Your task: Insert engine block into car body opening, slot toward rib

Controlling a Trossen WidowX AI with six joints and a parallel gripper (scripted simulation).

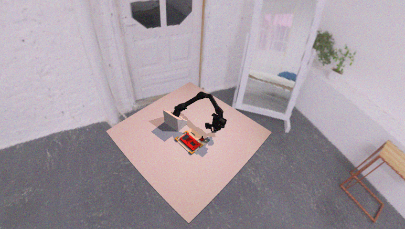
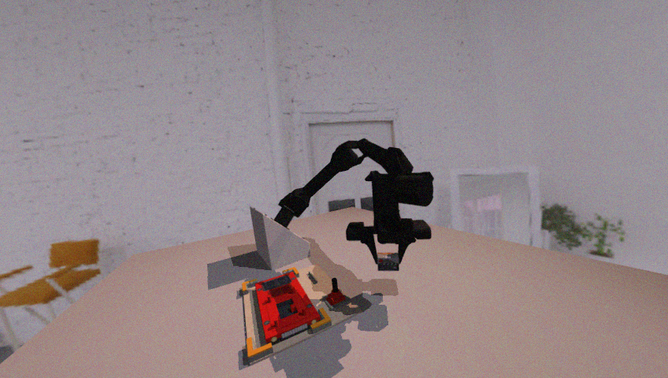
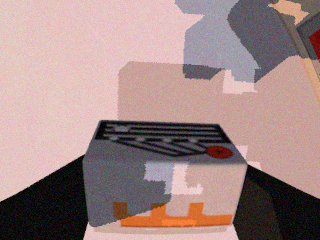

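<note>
My gripper tip is 120 mm to the left of the black peg, 50 mm past it and 30 mm above it. From my gripper tip the other things lie so: engine block (right at my gripper tip).
</note>
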